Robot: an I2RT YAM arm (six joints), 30 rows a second.
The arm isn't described. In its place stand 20 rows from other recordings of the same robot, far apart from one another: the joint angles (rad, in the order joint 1, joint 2, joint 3, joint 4, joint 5, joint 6), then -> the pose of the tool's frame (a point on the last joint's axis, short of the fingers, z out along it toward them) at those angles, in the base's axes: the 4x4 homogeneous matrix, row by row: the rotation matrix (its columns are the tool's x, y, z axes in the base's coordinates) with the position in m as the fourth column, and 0 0 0 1 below.
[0.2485 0.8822 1.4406 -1.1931 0.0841 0.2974] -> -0.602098 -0.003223 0.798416 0.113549; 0.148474 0.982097 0.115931 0.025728; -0.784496 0.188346 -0.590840 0.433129; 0 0 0 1
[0.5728 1.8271 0.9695 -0.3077 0.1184 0.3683] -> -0.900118 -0.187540 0.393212 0.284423; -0.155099 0.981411 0.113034 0.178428; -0.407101 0.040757 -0.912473 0.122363; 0 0 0 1
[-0.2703 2.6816 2.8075 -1.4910 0.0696 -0.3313] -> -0.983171 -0.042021 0.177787 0.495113; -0.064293 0.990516 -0.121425 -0.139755; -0.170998 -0.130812 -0.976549 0.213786; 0 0 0 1
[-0.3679 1.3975 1.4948 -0.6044 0.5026 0.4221] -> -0.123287 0.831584 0.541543 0.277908; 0.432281 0.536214 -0.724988 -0.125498; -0.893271 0.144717 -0.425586 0.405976; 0 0 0 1
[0.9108 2.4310 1.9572 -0.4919 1.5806 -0.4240] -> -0.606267 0.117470 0.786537 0.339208; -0.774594 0.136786 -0.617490 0.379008; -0.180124 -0.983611 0.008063 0.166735; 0 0 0 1
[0.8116 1.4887 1.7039 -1.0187 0.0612 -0.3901] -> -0.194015 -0.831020 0.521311 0.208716; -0.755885 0.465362 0.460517 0.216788; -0.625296 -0.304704 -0.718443 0.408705; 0 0 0 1
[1.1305 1.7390 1.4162 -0.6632 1.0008 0.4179] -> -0.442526 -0.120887 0.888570 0.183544; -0.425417 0.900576 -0.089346 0.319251; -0.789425 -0.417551 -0.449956 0.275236; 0 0 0 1
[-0.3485 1.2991 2.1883 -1.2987 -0.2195 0.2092] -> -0.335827 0.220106 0.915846 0.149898; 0.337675 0.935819 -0.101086 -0.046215; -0.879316 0.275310 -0.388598 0.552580; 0 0 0 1
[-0.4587 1.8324 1.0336 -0.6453 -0.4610 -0.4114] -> -0.953656 -0.038404 0.298438 0.289946; 0.071507 0.934483 0.348752 -0.125522; -0.292279 0.353929 -0.888430 0.129791; 0 0 0 1
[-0.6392 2.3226 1.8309 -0.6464 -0.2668 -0.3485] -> -0.851017 0.208652 0.481907 0.398886; 0.222124 0.974566 -0.029701 -0.284798; -0.475848 0.081767 -0.875719 0.145208; 0 0 0 1
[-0.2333 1.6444 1.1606 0.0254 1.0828 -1.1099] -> -0.978777 0.005344 0.204859 0.348360; -0.199043 0.213061 -0.956549 -0.115099; -0.048759 -0.977024 -0.207476 0.275808; 0 0 0 1
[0.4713 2.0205 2.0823 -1.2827 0.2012 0.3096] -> -0.914148 -0.110585 0.390005 0.371125; -0.130792 0.991081 -0.025551 0.181142; -0.383701 -0.074367 -0.920458 0.323986; 0 0 0 1
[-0.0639 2.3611 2.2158 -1.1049 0.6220 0.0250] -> -0.940937 0.258740 0.218383 0.488805; 0.080565 0.797566 -0.597827 -0.052062; -0.328857 -0.544923 -0.771305 0.225466; 0 0 0 1
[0.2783 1.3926 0.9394 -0.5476 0.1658 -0.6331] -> -0.542981 -0.628348 0.557091 0.269516; -0.762021 0.647432 -0.012477 0.070894; -0.352839 -0.431290 -0.830358 0.228131; 0 0 0 1
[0.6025 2.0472 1.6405 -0.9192 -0.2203 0.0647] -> -0.836242 -0.543731 0.071099 0.338492; -0.498603 0.807911 0.314125 0.242262; -0.228241 0.227235 -0.946716 0.200799; 0 0 0 1
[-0.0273 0.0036 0.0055 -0.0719 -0.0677 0.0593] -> -0.072178 -0.036009 0.996742 0.110160; 0.061122 0.997310 0.040456 -0.000599; -0.995517 0.063843 -0.069783 0.167257; 0 0 0 1
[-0.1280 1.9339 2.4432 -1.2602 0.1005 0.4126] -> -0.539826 0.454350 0.708628 0.374861; 0.471737 0.860500 -0.192362 -0.051847; -0.697174 0.230445 -0.678854 0.457470; 0 0 0 1
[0.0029 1.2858 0.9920 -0.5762 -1.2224 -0.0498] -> -0.733158 -0.644369 0.217411 0.253108; -0.019120 0.339100 0.940556 0.034196; -0.679789 0.685419 -0.260935 0.287482; 0 0 0 1
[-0.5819 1.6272 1.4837 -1.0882 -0.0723 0.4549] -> -0.475694 0.820556 0.316866 0.270728; 0.837509 0.532631 -0.121994 -0.175030; -0.268876 0.207346 -0.940592 0.298157; 0 0 0 1
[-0.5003 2.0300 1.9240 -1.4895 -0.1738 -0.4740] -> -0.997828 0.023324 0.061604 0.340146; 0.033136 0.986003 0.163403 -0.178939; -0.056930 0.165089 -0.984634 0.274864; 0 0 0 1
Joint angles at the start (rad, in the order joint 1, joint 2, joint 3, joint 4, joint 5, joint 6): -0.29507 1.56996 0.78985 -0.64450 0.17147 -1.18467
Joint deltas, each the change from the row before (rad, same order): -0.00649 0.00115 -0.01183 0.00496 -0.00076 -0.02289; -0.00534 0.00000 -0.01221 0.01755 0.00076 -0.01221; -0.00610 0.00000 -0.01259 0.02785 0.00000 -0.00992; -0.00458 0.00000 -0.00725 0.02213 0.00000 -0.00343; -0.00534 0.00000 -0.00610 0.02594 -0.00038 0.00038; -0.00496 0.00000 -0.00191 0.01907 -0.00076 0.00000; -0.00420 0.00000 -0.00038 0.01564 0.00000 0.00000; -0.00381 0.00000 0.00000 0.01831 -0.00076 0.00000; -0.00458 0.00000 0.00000 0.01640 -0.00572 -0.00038
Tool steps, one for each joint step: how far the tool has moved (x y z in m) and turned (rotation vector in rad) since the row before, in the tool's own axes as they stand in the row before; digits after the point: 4 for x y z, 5 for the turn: 0.0021 0.0021 0.0028 -0.00831 0.00344 -0.01792; 0.0014 0.0010 0.0025 0.00461 -0.00011 -0.00609; 0.0012 0.0001 0.0026 0.01349 -0.00389 -0.00137; 0.0007 -0.0006 0.0015 0.01335 -0.00391 0.00356; 0.0007 -0.0014 0.0013 0.01780 -0.00562 0.00894; 0.0006 -0.0018 0.0005 0.01525 -0.00511 0.00770; 0.0005 -0.0018 0.0002 0.01383 -0.00390 0.00663; 0.0002 -0.0022 0.0001 0.01648 -0.00566 0.00675; 0.0003 -0.0020 0.0002 0.01305 -0.00943 0.00671
